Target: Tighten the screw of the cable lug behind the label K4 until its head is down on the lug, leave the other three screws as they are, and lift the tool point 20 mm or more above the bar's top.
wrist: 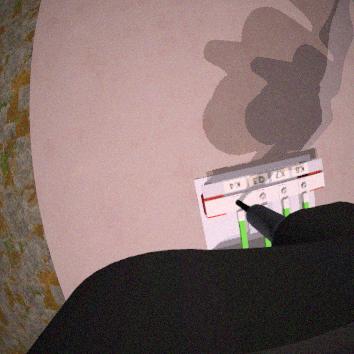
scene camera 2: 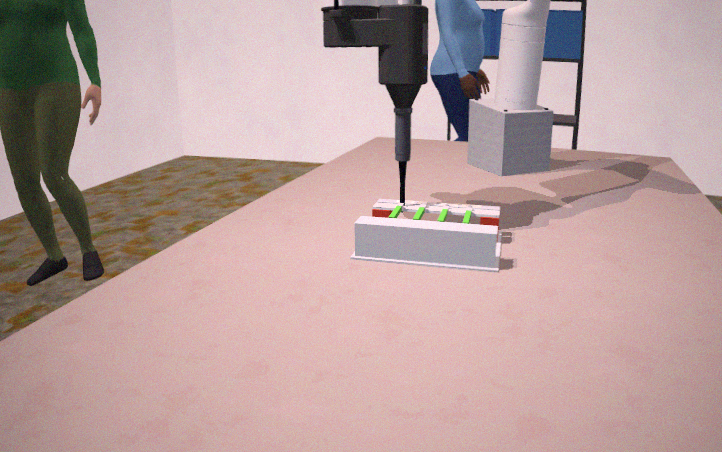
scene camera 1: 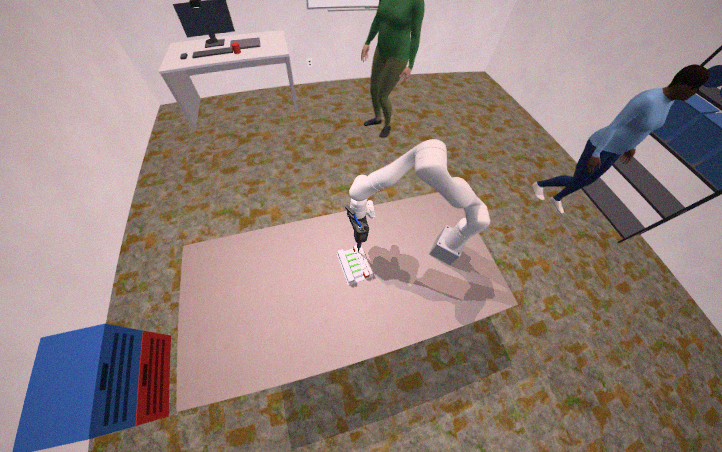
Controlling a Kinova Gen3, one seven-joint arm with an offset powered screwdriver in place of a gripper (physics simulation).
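Frame: origin at the arm's base, x ahead, y right, z down, level; metres.
Where they show: hand at its tool point: (wrist: 237,202) (scene camera 2: 402,204) (scene camera 1: 358,251); arm's base at its link origin: (scene camera 2: 515,105) (scene camera 1: 453,241).
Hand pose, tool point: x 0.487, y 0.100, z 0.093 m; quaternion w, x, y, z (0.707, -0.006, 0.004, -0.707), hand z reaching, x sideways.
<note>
Each offset is from my tool point to the top centre of the thing. "spot": to the spot under its first point. Level surfaces: height alone.
The dark screwdriver's bit tip @[spot: dx +0.002, dy -0.006, dz -0.044 m] (scene camera 1: 359,249) (scene camera 2: 402,202) (wrist: 239,202) stands upright in scene camera 2, at the top of the white bar (scene camera 2: 487,209) (wrist: 218,206), behind the label K4 @[dx -0.022, dy +0.002, dz +0.003 m] (wrist: 235,185). It looks in contact there; the K4 screw head and its lug are hidden by the tip, so the head's height cannot be told. The K4 green cable @[spot: dx +0.052, dy -0.007, dz -0.004 m] (scene camera 2: 395,212) (wrist: 244,234) runs from that place. The Q3 screw @[dx -0.004, dy -0.032, dz -0.004 m] (wrist: 263,196), X7 screw @[dx -0.008, dy -0.064, dz -0.004 m] (wrist: 284,190) and K8 screw @[dx -0.011, dy -0.096, dz -0.004 m] (wrist: 303,185) show apart from the bit. The screwdriver has no fingers.
The white housing wall (scene camera 2: 426,245) stands along the cable side. Red blocks (scene camera 2: 382,212) (scene camera 2: 489,221) sit at the bar's ends. The arm's base (scene camera 1: 446,247) (scene camera 2: 503,139) stands on the pink table top @[dz +0.045 m] (scene camera 1: 255,319) (scene camera 2: 319,346). Two people (scene camera 1: 391,53) (scene camera 1: 631,125) are beyond the table.
</note>
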